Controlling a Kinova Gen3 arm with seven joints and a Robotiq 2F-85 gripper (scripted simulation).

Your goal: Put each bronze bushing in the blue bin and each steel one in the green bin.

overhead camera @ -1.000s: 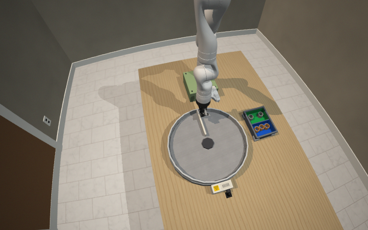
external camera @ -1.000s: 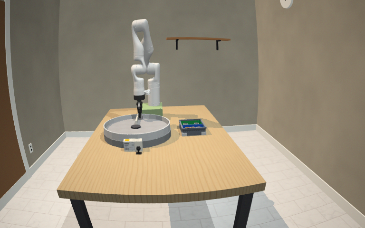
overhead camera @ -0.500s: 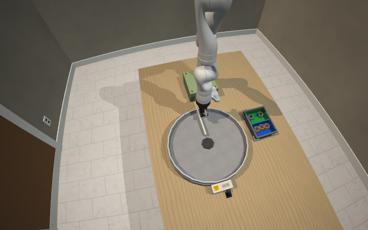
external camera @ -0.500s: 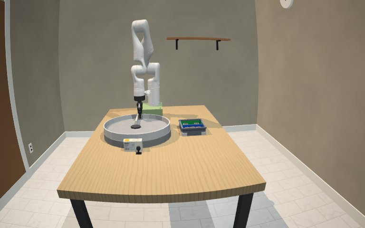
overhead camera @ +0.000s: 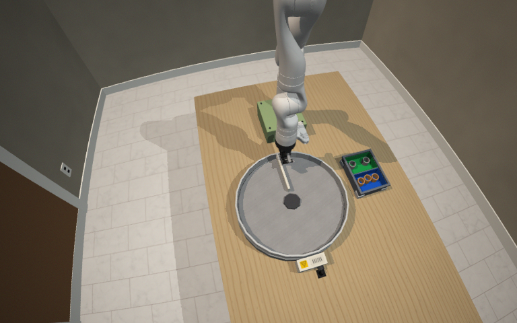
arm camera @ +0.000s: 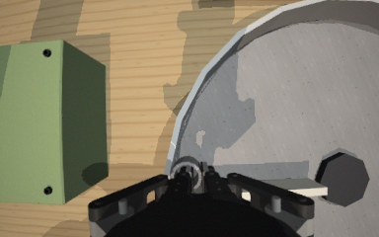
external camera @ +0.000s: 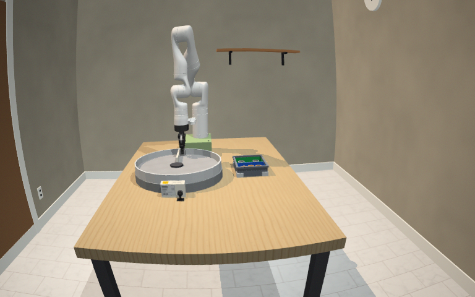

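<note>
Right now my hand is 34 cm to the right of the blue bin, 10 cm short of it and 5 cm above it. Also, from my hand: turntable: 18 cm ahead, 2 cm below, 1 cm to the right.
</note>
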